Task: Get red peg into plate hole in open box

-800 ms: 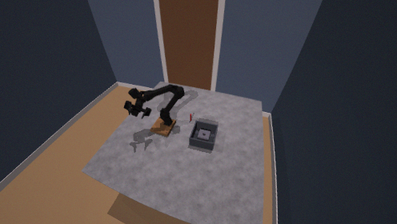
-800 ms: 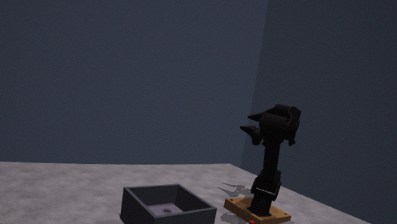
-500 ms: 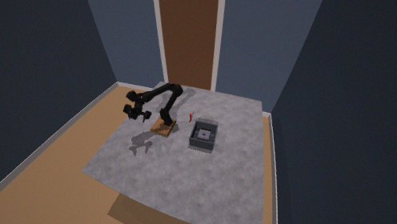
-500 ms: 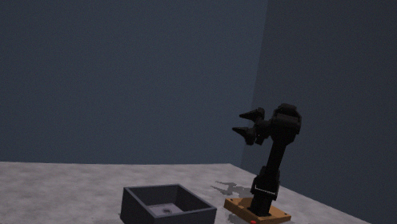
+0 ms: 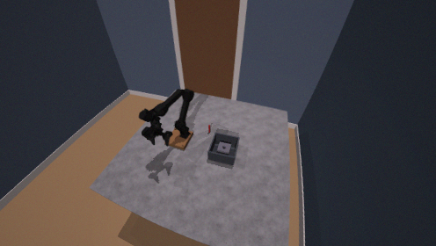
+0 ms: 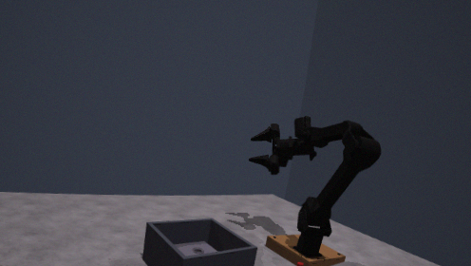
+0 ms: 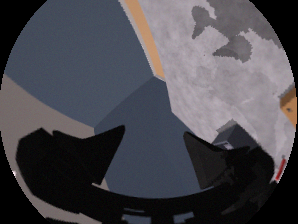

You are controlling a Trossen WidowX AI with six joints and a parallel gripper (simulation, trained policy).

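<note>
My gripper tip is now 430 mm to the right of the red peg, 230 mm above it and 100 mm short of it. Also, from my gripper tip: plate 290 mm to the left, 280 mm ahead, 230 mm below; then dark grey box 290 mm to the left, 280 mm ahead, 250 mm below.
</note>
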